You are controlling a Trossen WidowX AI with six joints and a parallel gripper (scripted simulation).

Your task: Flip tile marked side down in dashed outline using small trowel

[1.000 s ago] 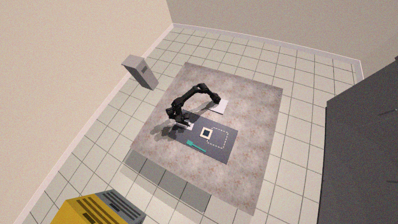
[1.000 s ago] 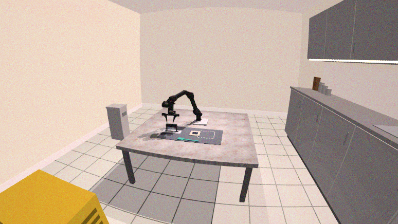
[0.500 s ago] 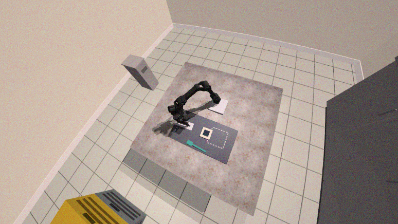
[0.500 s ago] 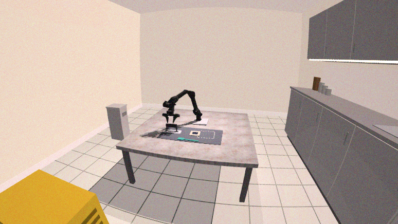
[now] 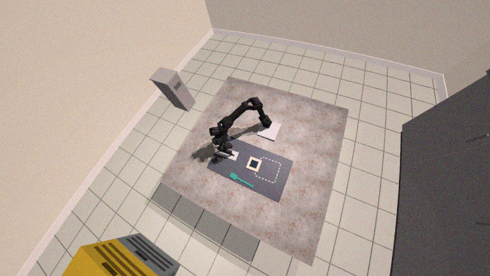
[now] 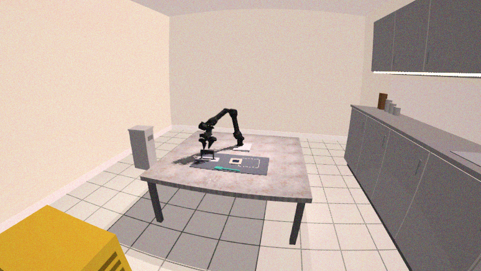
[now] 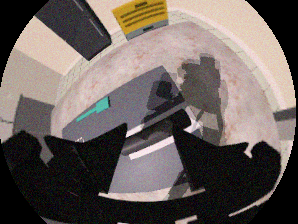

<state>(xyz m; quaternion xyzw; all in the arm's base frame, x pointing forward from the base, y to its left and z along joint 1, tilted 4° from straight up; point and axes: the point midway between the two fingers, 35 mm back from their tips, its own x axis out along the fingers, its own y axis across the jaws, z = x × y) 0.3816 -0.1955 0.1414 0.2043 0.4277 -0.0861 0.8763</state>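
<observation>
The dark mat is 230 mm to the left of my gripper tip, 120 mm below it and 10 mm behind it. Round my gripper tip: teal trowel 220 mm to the left, 130 mm ahead, 100 mm below; tile 260 mm to the left, 100 mm below, 30 mm behind.
</observation>
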